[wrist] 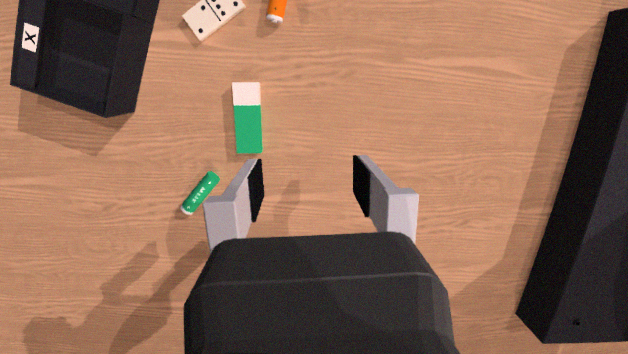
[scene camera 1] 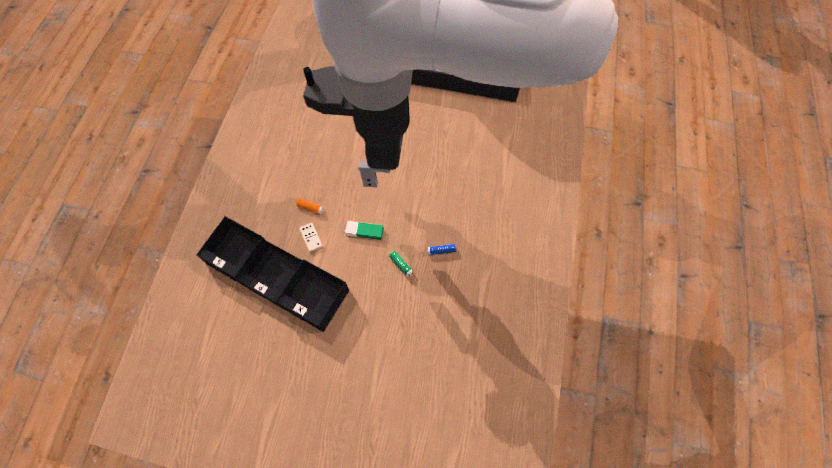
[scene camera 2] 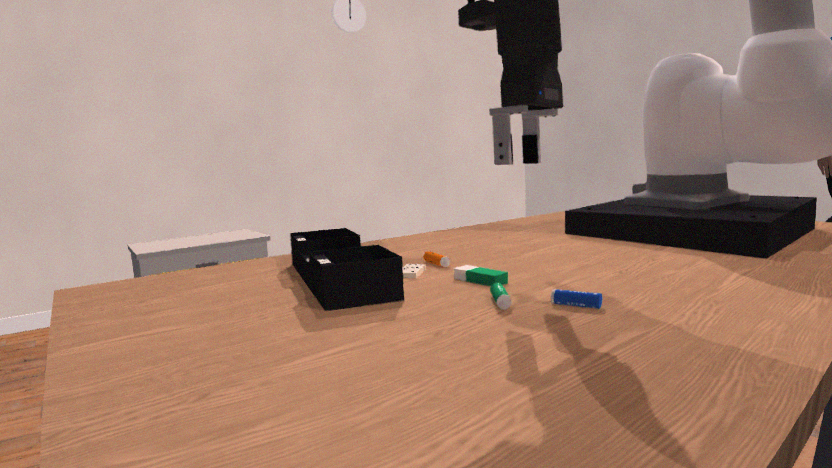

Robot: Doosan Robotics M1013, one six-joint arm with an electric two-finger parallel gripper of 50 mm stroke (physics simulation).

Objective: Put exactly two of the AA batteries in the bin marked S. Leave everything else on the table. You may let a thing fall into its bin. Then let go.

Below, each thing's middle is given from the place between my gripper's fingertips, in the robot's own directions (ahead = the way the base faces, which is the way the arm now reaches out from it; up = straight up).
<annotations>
I see the green AA battery (wrist: 210, 180) 13 cm below my hand, 9 cm ahead of it and 8 cm to the left of it. The rest, counted from my hand: black three-part tray (scene camera 1: 308, 292) 20 cm ahead, 11 cm to the right, 11 cm below; then blue AA battery (scene camera 2: 573, 298) 14 cm to the left, 13 cm below, 4 cm ahead.
</annotations>
